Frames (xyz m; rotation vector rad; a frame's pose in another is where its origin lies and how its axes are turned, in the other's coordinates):
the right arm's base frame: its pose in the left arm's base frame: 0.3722 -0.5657 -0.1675 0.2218 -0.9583 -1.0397
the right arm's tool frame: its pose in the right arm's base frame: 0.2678 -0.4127 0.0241 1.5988 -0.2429 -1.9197
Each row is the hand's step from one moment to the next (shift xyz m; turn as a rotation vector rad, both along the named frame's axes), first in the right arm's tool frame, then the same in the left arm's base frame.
Working: the right arm's tool frame: its pose in the left arm's base frame: 0.1367 -0.9926 -0.2377 -2.1197 1.1666 1.2208

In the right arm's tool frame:
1: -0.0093 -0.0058 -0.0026 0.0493 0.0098 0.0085
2: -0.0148 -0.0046 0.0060 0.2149 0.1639 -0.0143
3: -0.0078 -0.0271 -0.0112 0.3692 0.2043 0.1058
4: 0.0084 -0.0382 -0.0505 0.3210 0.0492 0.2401
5: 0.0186 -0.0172 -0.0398 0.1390 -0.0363 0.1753
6: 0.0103 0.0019 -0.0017 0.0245 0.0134 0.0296
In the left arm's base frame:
1: 0.0037 0.0056 0.0090 0.0004 -0.0219 -0.0460
2: -0.0030 0.0135 0.0093 -0.0735 -0.1985 -0.1687
3: 0.0260 0.0108 0.0113 -0.1262 -0.2072 -0.3611
4: 0.0588 -0.0178 0.0175 -0.0759 -0.0057 -0.3966
5: 0.0387 -0.0267 0.0041 -0.0201 0.0792 -0.2114
6: 0.0019 -0.0069 -0.0078 -0.0194 0.0021 -0.0357

